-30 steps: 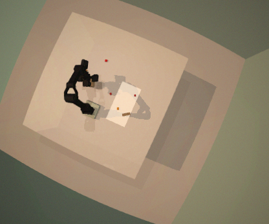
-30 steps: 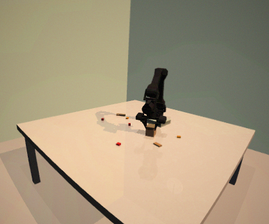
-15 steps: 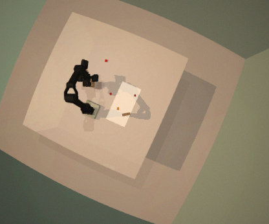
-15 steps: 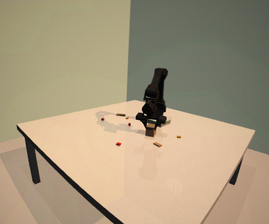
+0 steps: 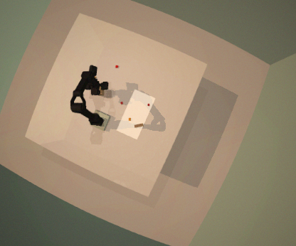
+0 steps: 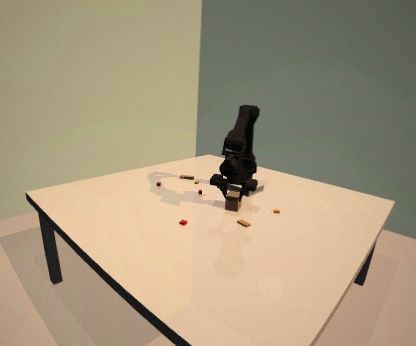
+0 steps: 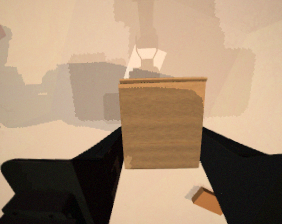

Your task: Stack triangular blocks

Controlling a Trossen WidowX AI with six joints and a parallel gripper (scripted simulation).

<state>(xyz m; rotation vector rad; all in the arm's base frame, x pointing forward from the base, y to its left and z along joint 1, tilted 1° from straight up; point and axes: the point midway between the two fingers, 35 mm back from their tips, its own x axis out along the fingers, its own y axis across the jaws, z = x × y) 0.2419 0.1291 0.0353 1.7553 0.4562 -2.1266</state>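
My gripper tip is 10 mm short of the wooden triangular block and 10 mm below it. Round my gripper tip: brown piece: 70 mm ahead, 120 mm to the left, 30 mm below.
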